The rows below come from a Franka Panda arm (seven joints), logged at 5 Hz.
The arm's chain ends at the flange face. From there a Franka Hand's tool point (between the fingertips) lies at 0.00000 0.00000 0.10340 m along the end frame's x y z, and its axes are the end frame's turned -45 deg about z.
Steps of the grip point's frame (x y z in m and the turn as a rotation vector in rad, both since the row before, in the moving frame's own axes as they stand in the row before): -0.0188 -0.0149 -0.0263 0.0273 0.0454 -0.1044; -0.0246 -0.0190 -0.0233 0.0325 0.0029 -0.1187; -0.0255 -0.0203 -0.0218 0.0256 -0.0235 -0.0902; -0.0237 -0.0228 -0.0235 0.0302 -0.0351 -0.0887
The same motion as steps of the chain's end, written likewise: -0.0249 0.0081 -0.0262 0.0514 0.0128 -0.1044; -0.0285 0.0064 -0.0232 0.0250 -0.0209 -0.1187; -0.0288 0.0037 -0.0217 0.0015 -0.0347 -0.0902; -0.0281 0.0001 -0.0234 -0.0035 -0.0462 -0.0887
